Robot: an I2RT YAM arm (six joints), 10 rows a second.
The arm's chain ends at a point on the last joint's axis. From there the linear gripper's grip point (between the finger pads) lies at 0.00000 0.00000 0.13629 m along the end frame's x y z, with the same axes.
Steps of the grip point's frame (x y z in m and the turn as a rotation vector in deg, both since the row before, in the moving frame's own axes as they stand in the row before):
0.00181, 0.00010, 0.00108, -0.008, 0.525, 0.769
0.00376, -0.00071, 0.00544, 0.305, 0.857, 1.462
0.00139, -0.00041, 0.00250, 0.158, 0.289, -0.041
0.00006, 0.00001, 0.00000, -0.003, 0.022, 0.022
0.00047, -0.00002, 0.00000, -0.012, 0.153, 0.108
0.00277, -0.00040, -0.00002, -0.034, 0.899, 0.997
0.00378, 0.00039, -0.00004, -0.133, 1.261, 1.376
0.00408, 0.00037, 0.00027, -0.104, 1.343, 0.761
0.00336, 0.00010, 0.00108, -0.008, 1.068, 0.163
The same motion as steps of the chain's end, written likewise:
0.00056, 0.00007, 0.00109, -0.008, 0.525, 0.769
0.00171, -0.00001, 0.00546, 0.305, 0.857, 1.462
0.00070, -0.00003, 0.00250, 0.158, 0.289, -0.041
0.00001, 0.00000, 0.00000, -0.003, 0.022, 0.022
0.00011, -0.00005, 0.00000, -0.012, 0.153, 0.108
0.00063, -0.00050, 0.00000, -0.034, 0.899, 0.997
0.00078, 0.00004, -0.00001, -0.133, 1.261, 1.376
0.00089, 0.00010, 0.00031, -0.104, 1.343, 0.761
0.00082, 0.00008, 0.00110, -0.008, 1.068, 0.163

